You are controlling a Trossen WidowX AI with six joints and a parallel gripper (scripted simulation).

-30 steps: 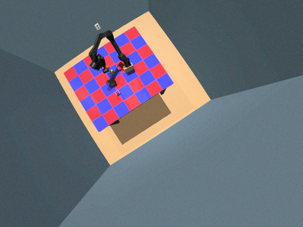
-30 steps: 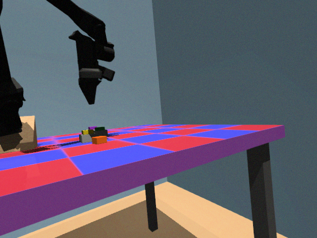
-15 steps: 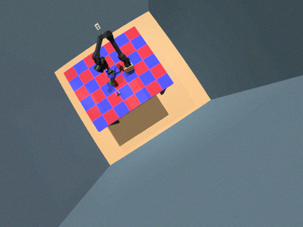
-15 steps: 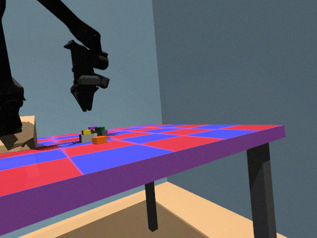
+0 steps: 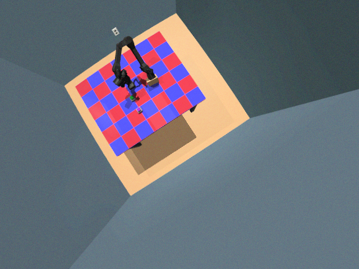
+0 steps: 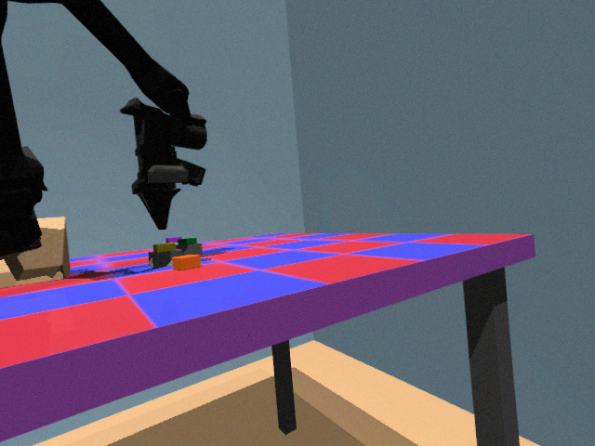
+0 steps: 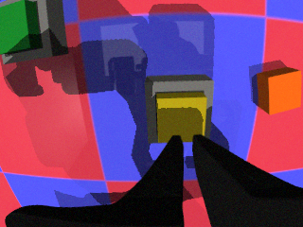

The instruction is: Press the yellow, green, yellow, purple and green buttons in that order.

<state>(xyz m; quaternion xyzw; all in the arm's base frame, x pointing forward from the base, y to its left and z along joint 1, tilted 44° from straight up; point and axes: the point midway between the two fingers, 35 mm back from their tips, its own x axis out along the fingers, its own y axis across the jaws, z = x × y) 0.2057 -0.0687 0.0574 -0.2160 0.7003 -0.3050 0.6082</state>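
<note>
Right now my gripper tip is 3 cm above the yellow button. Also, from my gripper tip: green button 8 cm ahead, 11 cm to the left, 3 cm below; then orange block 1 cm ahead, 9 cm to the right, 5 cm below; then purple button 9 cm ahead, 25 cm to the left, 3 cm below.
</note>
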